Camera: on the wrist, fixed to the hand. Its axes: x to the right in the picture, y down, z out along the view.
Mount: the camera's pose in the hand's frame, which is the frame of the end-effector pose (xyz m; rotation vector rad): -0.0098 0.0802 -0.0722 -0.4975 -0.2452 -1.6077
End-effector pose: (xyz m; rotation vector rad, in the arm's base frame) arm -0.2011 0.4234 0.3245 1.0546 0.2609 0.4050
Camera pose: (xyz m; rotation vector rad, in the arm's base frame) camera -0.2544 0.5104 0.3611 0.1666 0.6465 -1.0576
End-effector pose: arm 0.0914 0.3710 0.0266 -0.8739 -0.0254 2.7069
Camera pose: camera 0.1185 0.2863 -0.0352 -0.2780 -0.9910 1.2187
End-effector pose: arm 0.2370 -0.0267 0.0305 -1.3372 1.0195 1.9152
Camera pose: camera 0.2117 -0.1310 0.0456 -1.3469 -0.6715 0.9259
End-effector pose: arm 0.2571 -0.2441 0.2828 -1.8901 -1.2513 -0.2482
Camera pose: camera 0.3385 -0.3155 0.2804 0.7631 2.7629 1.2135
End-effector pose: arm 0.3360 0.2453 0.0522 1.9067 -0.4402 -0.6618
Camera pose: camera 0.3727 0.2696 0.1512 1.3571 1.1893 -1.7855
